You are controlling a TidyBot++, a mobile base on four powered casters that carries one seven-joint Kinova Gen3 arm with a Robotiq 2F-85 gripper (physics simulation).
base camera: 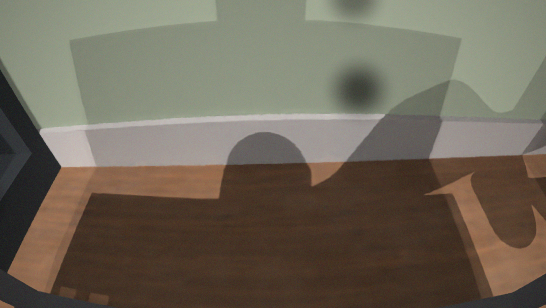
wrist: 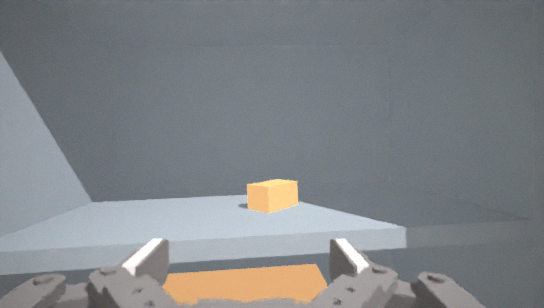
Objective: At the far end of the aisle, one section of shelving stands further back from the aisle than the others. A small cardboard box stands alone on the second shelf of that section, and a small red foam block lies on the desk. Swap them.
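Places are measured from the arm's base along level axes (x right, y ahead, z up), in centimetres.
Where they show: gripper, fingertip midpoint: (wrist: pixel 250 256).
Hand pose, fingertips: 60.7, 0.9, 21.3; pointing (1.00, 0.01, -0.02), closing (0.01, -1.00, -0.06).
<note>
After its pixels a point has its place, as x, y, z.
A small orange-tan cardboard box (wrist: pixel 272 196) @[100.3, -1.7, 16.7] sits on a grey shelf (wrist: pixel 165 220) @[97.6, 18.1, 13.7] in the wrist view, a little right of the middle and near the shelf's right part. It stands turned, with two side faces and a thin strip of its top showing. My gripper (wrist: pixel 250 256) @[60.7, 0.9, 21.3] is open and empty, its fingertips low in the wrist view, in front of the shelf's front edge and apart from the box. The red foam block and the desk do not show in either view.
A light side panel (wrist: pixel 30 165) @[99.3, 42.4, 24.6] rises at the shelf's left. An orange-tan surface (wrist: pixel 245 282) @[110.2, 4.9, -5.0] shows below the shelf, between the fingers. In the base view, a green wall (base camera: pixel 150 75) @[-17.0, 43.4, -23.0] with a white baseboard (base camera: pixel 165 145) @[-17.2, 42.1, -35.0] stands ahead, and a dark unit (base camera: pixel 25 200) @[-41.7, 30.4, -36.1] stands at the left.
</note>
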